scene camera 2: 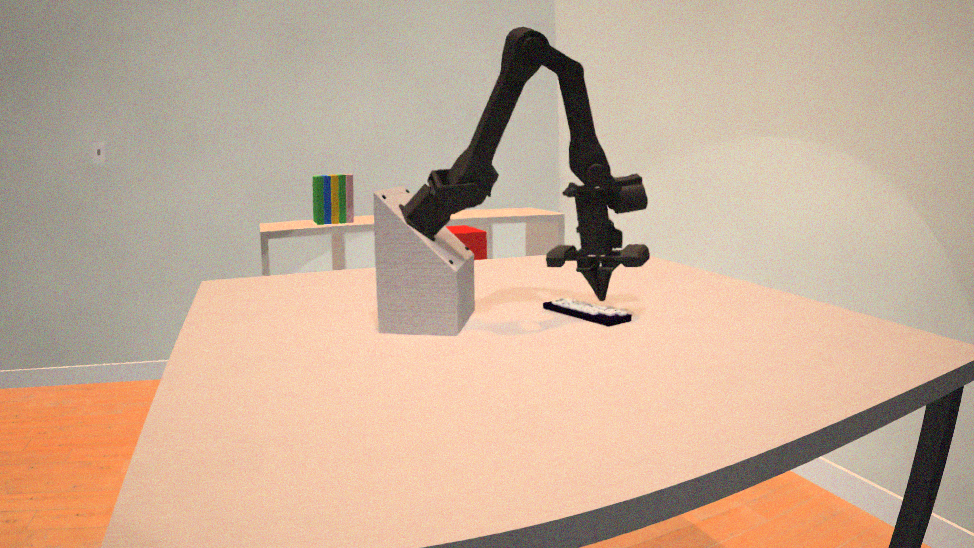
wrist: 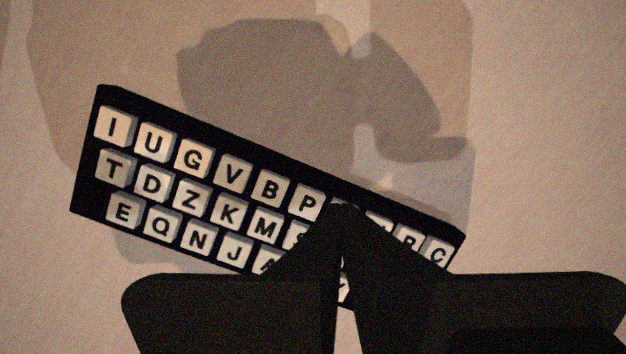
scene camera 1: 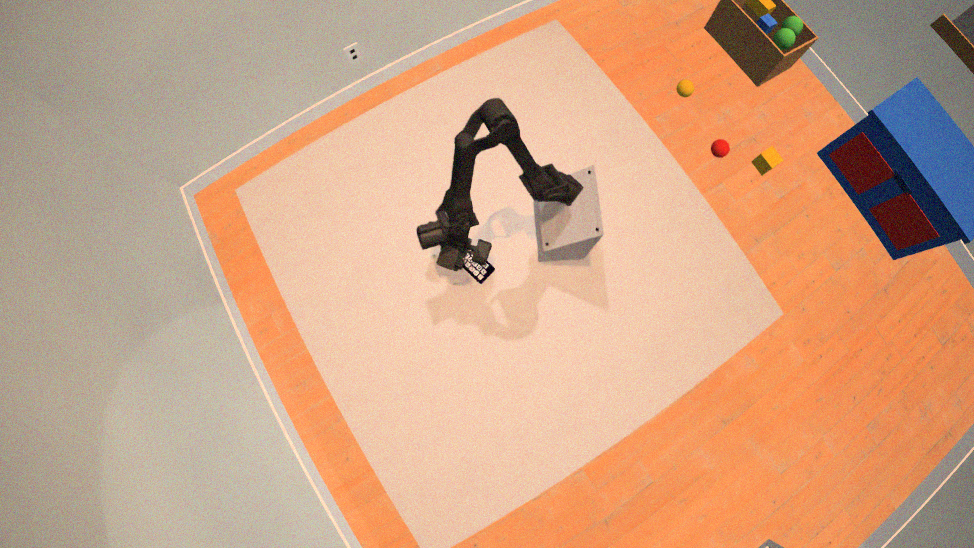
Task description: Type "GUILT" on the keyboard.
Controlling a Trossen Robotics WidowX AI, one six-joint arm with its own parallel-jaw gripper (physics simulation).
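Where they show: gripper, fingertip midpoint: (scene camera 2: pixel 602 300) (wrist: pixel 340 213); arm's base, link origin: (scene camera 2: pixel 415 223) (scene camera 1: pixel 569 190).
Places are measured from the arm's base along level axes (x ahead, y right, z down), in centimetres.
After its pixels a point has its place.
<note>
The black keyboard (scene camera 1: pixel 479 269) @[x 29.0, y 6.6, z 16.3 cm] (scene camera 2: pixel 587 316) @[x 25.0, y 16.0, z 17.1 cm] with white letter keys lies on the table. In the wrist view its top row starts with the I key (wrist: pixel 112 127) @[x 30.4, y 5.0, z 16.3 cm], the U key (wrist: pixel 152 143) @[x 30.3, y 6.7, z 16.3 cm] and the G key (wrist: pixel 192 160) @[x 30.2, y 8.4, z 16.3 cm]; the T key (wrist: pixel 114 169) @[x 28.7, y 5.4, z 16.3 cm] starts the second row. V, B and P follow G. My gripper (scene camera 2: pixel 601 297) @[x 30.3, y 14.8, z 15.3 cm] (wrist: pixel 340 213) @[x 30.3, y 14.8, z 15.3 cm] is shut and empty, pointing down just above the keyboard. In the wrist view its tips cover the top-row key right of P, of which a sliver shows. The fingers hide several other keys, and no L can be read.
The grey arm base (scene camera 1: pixel 570 214) @[x 5.0, y -4.4, z 0.4 cm] (scene camera 2: pixel 418 293) @[x -2.4, y 4.0, z 11.0 cm] stands on the pale table (scene camera 1: pixel 578 381) @[x 34.9, y -35.5, z 18.1 cm] (scene camera 2: pixel 408 422) @[x -23.4, y 34.3, z 18.0 cm] beside the keyboard. Beyond the table are a low shelf (scene camera 2: pixel 292 226) with upright books (scene camera 2: pixel 332 199), a red box (scene camera 2: pixel 473 241), a toy bin (scene camera 1: pixel 739 51) and a blue bench (scene camera 1: pixel 919 149).
</note>
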